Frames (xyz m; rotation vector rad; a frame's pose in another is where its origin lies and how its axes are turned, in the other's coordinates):
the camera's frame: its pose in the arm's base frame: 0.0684 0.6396 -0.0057 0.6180 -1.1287 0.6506
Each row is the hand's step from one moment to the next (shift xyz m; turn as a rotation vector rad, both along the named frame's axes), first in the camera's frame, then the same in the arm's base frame.
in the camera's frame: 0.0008 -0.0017 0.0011 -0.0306 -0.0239 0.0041
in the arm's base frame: 0.0008 -0.0018 0.0009 0.0064 -0.0236 -0.0305
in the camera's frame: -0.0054 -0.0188 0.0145 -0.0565 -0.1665 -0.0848
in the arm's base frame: 0.0035 -0.0239 -0.0029 0.1584 -0.0569 -0.0988
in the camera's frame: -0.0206 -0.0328 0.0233 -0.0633 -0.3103 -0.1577
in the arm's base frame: 0.0042 -0.0420 -0.0162 0.3071 -0.0998 -0.1444
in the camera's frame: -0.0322 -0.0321 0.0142 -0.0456 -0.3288 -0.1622
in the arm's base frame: 0.0058 -0.0367 -0.0298 0.3287 -0.1060 -0.1313
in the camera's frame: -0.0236 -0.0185 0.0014 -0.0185 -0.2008 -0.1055
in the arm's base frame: 0.0060 -0.0169 -0.0240 0.2073 -0.0586 -0.0733
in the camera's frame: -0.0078 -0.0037 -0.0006 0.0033 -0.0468 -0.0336
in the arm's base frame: 0.0009 -0.0032 -0.0080 0.0560 -0.0059 -0.0126
